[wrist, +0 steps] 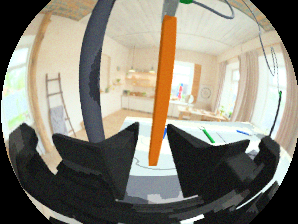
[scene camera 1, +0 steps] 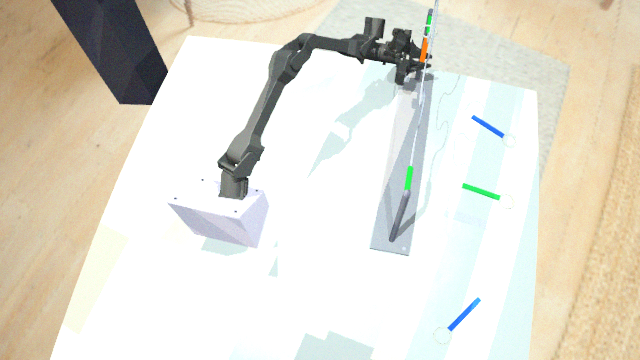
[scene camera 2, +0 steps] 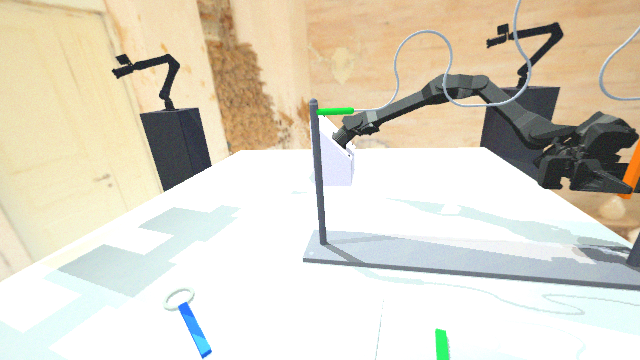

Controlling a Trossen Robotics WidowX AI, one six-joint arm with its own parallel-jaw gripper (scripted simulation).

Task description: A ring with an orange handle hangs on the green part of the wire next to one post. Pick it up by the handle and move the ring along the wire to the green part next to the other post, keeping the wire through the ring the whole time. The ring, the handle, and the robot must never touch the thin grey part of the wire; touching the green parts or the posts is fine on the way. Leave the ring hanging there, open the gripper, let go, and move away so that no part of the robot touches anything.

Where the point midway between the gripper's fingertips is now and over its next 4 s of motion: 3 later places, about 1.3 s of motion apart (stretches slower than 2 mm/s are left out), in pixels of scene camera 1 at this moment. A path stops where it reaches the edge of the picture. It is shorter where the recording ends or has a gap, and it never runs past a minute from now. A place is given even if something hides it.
The gripper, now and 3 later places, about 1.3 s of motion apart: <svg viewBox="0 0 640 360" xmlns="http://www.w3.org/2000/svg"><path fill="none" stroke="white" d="M431 61L432 60L411 67L408 86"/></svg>
